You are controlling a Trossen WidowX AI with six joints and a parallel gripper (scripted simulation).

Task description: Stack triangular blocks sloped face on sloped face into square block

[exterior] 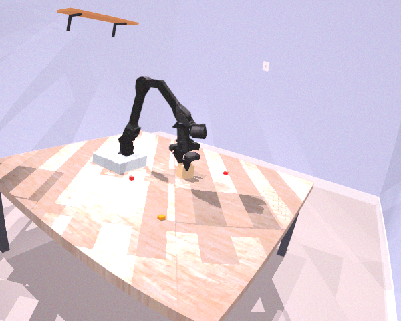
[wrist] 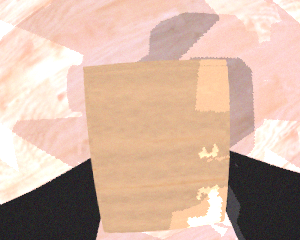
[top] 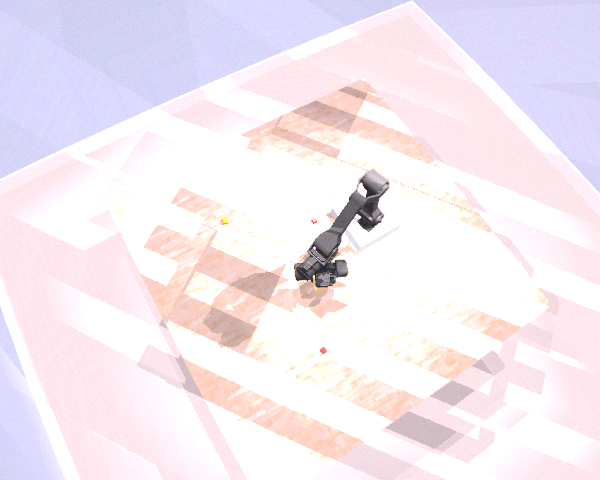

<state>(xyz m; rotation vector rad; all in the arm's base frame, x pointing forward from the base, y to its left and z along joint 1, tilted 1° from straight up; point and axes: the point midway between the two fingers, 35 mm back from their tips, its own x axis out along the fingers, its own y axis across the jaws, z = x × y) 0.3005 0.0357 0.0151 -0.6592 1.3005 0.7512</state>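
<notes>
My gripper tip is 10 mm to the left of the triangular block and 10 mm below it. The rest, counted from my gripper tip: small yellow block 440 mm to the right, 90 mm ahead, 30 mm below.
</notes>
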